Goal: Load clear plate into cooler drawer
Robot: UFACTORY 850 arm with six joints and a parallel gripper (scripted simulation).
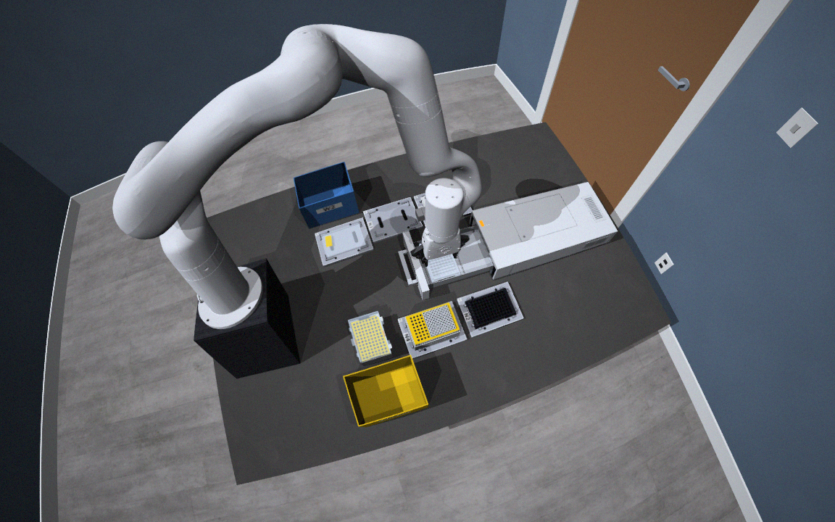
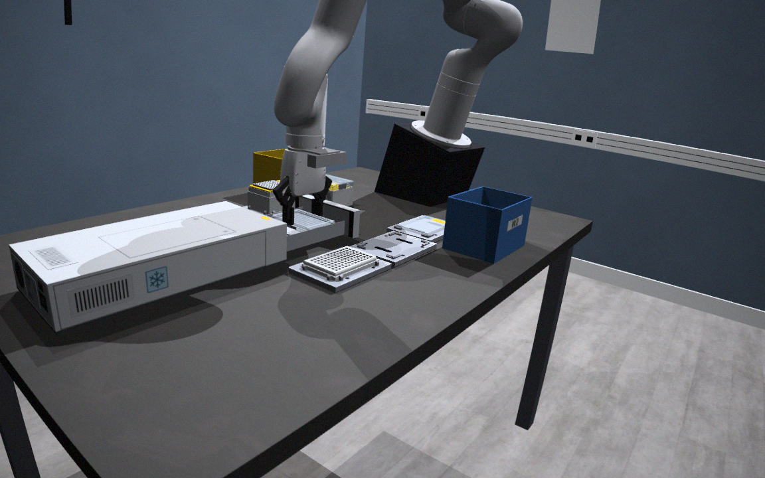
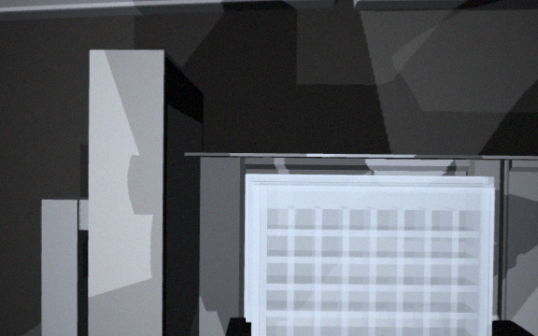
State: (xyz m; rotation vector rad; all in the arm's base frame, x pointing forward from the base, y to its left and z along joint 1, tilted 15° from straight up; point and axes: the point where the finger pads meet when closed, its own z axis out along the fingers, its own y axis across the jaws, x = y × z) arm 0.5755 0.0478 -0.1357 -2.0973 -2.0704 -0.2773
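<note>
My gripper is now 10 mm above the clear plate. Round my hand: black plate 190 mm to the right, 90 mm ahead, 30 mm below; then white cooler 190 mm ahead, 10 mm below; then drawer 30 mm ahead, 10 mm below.
</note>
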